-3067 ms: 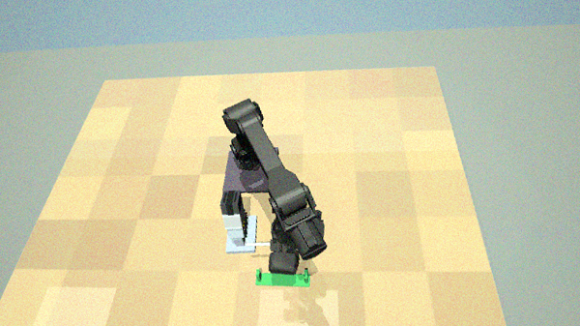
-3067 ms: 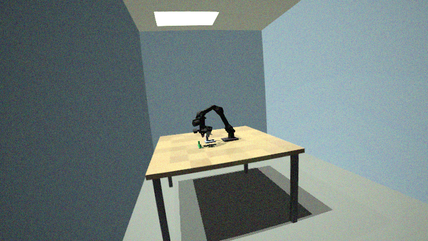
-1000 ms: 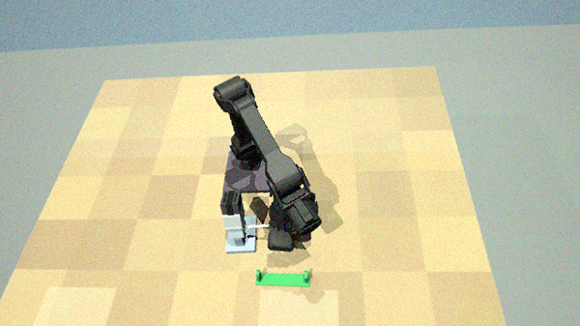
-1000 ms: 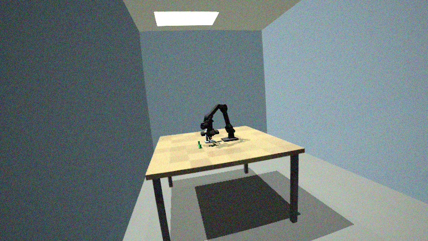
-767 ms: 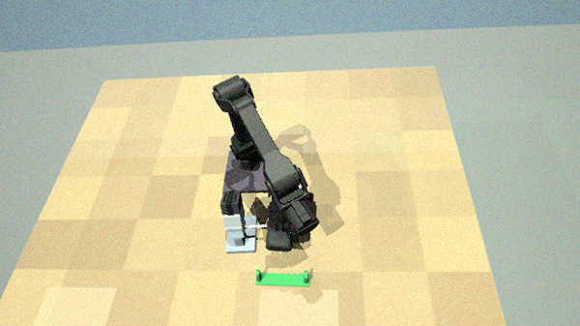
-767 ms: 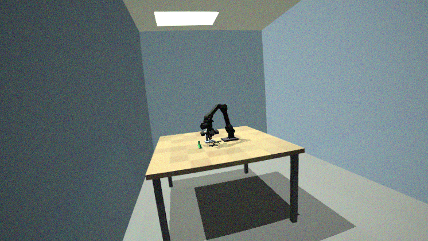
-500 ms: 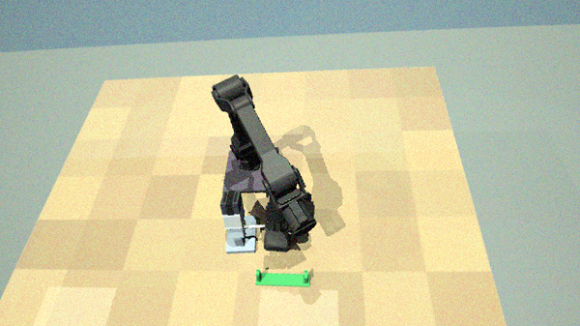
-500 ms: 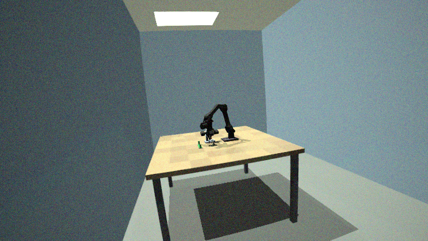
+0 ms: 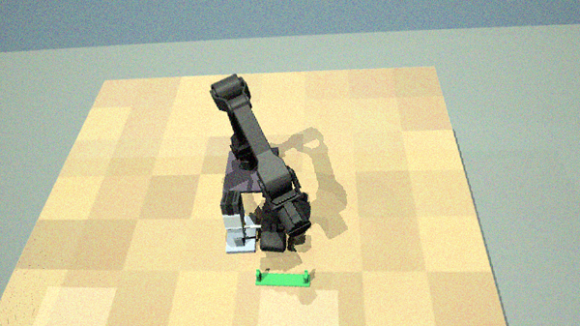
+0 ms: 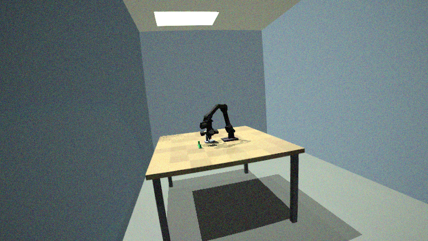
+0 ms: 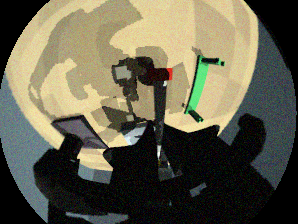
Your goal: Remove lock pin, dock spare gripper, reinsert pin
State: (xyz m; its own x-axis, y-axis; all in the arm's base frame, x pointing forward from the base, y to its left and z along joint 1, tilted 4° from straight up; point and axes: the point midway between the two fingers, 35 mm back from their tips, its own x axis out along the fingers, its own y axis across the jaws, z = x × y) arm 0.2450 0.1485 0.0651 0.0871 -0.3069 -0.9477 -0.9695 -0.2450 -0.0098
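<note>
The grey mount is 80 mm to the right of my gripper tip and 10 mm ahead of it. Round my gripper tip: green holder (100 mm ahead, 60 mm to the left, 20 mm below); then spare gripper (80 mm to the right, 80 mm above, 10 mm ahead).
</note>
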